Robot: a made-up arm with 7 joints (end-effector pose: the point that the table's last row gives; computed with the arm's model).
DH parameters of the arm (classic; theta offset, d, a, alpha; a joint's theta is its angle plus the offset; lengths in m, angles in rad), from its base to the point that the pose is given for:
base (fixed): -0.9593 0 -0.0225 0
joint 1: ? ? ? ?
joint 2: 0 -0.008 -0.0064 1.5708
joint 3: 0 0.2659 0.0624 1.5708
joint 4: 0 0.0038 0.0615 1.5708
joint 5: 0 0.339 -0.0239 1.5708
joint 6: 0 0.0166 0.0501 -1.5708
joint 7: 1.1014 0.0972 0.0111 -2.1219
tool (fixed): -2.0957 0.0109 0 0
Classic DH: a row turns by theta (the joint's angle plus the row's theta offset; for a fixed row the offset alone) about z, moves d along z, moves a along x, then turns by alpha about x.
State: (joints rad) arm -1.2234 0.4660 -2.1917 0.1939 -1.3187 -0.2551 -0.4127
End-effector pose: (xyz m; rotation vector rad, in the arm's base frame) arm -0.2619 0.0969 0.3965 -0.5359 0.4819 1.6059
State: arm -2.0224 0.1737 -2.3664 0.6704 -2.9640 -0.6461 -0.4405
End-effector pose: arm -0.1062 0.3199 0.4655 -1.0893 -0.1589 1.9081
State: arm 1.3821 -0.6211 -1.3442 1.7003 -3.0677 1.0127 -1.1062
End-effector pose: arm 0.4196 -0.2792 0.8850 -0.7624 -1.3879 -1.3319
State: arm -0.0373 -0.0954 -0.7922 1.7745 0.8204 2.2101 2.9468
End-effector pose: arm 0.2682 -0.1939 0.8278 0.4159 0.7826 0.1138
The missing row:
joint 1: 0.9593 0.4679 -0.0184 -1.5708
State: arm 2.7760 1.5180 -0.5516 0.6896 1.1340 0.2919 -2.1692
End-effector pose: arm 0.0899 0.2225 0.1252 -0.8354 0.0115 -0.1946
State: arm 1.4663 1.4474 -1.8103 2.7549 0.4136 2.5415 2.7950
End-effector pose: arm 0.2589 0.4953 0.5177 -1.8992 0.8318 -0.1410
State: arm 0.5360 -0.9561 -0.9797 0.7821 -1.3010 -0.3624 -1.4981
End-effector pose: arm 0.2362 -0.1809 0.7027 0.8243 -0.5269 -0.4941
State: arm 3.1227 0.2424 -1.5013 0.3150 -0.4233 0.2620 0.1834
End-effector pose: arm 0.0345 0.2765 0.3357 0.4134 0.8274 -1.0996
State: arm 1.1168 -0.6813 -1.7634 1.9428 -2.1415 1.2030 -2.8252
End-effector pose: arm 0.1481 -0.5869 0.7424 -1.5437 0.8032 -1.5481
